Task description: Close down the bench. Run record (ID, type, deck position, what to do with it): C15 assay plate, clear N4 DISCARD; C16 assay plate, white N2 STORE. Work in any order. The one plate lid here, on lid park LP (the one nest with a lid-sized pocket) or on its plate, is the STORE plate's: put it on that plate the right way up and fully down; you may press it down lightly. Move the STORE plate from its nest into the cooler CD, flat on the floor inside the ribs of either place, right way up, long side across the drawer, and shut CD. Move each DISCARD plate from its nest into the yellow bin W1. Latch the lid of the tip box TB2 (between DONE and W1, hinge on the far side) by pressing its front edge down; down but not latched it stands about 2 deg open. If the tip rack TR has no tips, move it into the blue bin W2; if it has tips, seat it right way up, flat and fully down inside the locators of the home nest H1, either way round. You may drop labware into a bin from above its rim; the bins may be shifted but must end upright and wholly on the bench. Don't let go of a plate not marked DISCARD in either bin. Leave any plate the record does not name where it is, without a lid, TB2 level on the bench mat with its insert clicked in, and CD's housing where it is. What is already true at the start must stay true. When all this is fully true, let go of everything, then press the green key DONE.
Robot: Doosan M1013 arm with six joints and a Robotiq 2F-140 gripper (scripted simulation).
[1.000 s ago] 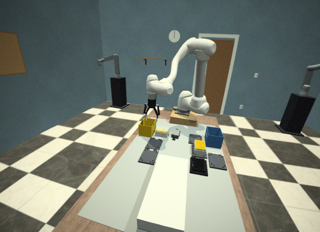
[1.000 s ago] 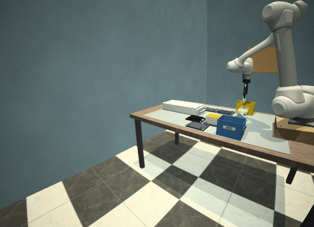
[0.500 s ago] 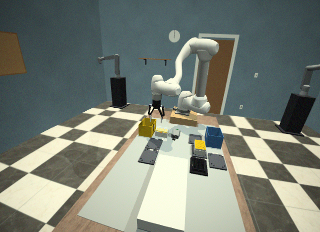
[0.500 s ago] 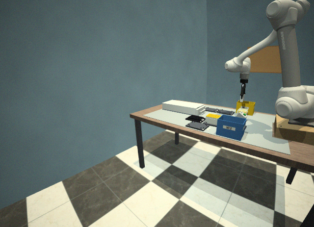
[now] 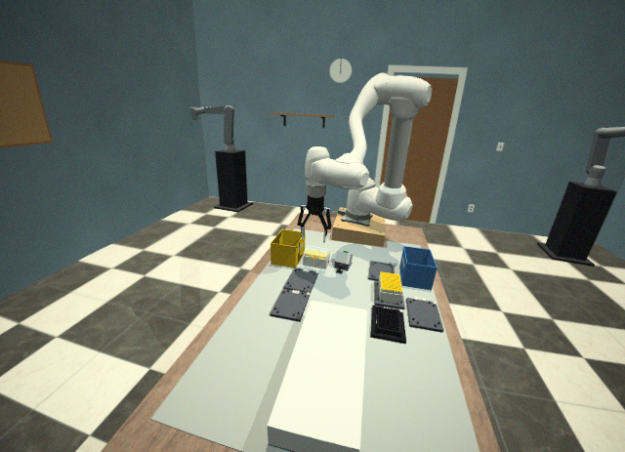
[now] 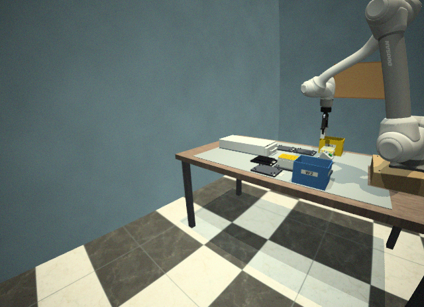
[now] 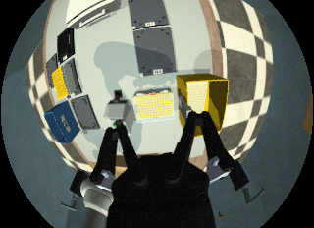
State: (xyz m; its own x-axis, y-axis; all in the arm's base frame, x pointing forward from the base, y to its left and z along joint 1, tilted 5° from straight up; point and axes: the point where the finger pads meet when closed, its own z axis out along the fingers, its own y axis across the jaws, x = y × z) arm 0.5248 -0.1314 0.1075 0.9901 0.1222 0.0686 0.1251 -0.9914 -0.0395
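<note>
My gripper is now 90 mm short of the yellow-topped tip rack, 370 mm to the right of it and 120 mm above it. Round my hand: tip box TB2 (40 mm behind, 10 mm to the left, 130 mm below); then yellow bin W1 (40 mm behind, 150 mm to the right, 130 mm below); then done key block (80 mm behind, 140 mm to the left, 120 mm below).
</note>
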